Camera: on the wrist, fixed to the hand. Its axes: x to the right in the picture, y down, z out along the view.
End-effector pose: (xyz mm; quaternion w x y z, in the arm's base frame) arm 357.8 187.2 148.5 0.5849 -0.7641 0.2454 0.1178
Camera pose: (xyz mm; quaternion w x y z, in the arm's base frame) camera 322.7 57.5 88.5 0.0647 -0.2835 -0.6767 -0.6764
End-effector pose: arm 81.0 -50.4 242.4 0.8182 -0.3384 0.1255 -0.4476
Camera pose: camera 102.1 -87.9 101.7 0.4635 0.0898 0.2070 0.8569
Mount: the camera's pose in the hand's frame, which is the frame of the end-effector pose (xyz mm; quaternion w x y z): 28.9 93.5 -109.9 0.0087 -0.0301 0.1386 -0.9899
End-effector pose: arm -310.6 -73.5 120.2 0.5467 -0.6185 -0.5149 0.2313
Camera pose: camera -170.9 -84.0 75.2 0.2864 0.4558 -0.5479 -0.6403
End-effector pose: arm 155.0 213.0 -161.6 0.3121 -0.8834 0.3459 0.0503
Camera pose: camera 102.8 78.9 -130.8 0.0220 0.3664 0.8297 0.4205
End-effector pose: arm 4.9 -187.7 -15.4 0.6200 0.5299 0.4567 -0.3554
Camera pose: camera 80.1 -61.2 -13.9 0.3937 0.4168 -0.6251 0.5296
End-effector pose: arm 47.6 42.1 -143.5 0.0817 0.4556 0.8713 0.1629
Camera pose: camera 70.9 92.5 -7.2 0.0549 -0.8836 0.4650 0.0099
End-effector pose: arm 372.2 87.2 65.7 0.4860 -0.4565 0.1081 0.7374
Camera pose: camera 355.2 -8.4 -44.9 0.7054 -0.2278 -0.4058 -0.5347
